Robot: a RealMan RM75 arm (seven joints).
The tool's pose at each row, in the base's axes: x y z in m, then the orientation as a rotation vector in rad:
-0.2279, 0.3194, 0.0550, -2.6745, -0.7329, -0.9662
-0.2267, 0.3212, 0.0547, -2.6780, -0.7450, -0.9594
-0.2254, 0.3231, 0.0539, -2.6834, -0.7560, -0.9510
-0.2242, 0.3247, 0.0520, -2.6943, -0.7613, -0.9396
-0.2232, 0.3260, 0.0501, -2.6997, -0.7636, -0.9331
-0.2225, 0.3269, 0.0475, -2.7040, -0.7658, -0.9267
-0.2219, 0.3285, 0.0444, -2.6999, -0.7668, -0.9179
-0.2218, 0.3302, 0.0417, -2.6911, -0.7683, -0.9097
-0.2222, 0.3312, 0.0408, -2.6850, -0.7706, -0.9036
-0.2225, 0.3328, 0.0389, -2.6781, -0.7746, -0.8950
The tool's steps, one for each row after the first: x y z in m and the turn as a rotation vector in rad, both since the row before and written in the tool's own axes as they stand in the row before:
0.0013, -0.0009, 0.0015, 0.0002, -0.0067, -0.0076
0.0011, -0.0009, 0.0020, -0.0008, -0.0083, -0.0068
0.0002, -0.0007, 0.0027, -0.0041, -0.0115, -0.0029
0.0000, -0.0006, 0.0024, -0.0017, -0.0061, -0.0011
-0.0008, -0.0004, 0.0027, -0.0008, -0.0056, -0.0009
-0.0008, -0.0010, 0.0033, 0.0073, -0.0031, 0.0010
-0.0009, -0.0014, 0.0027, 0.0110, -0.0008, 0.0010
-0.0004, -0.0010, 0.0008, 0.0078, -0.0010, -0.0001
-0.0007, -0.0015, 0.0019, 0.0096, -0.0022, -0.0008

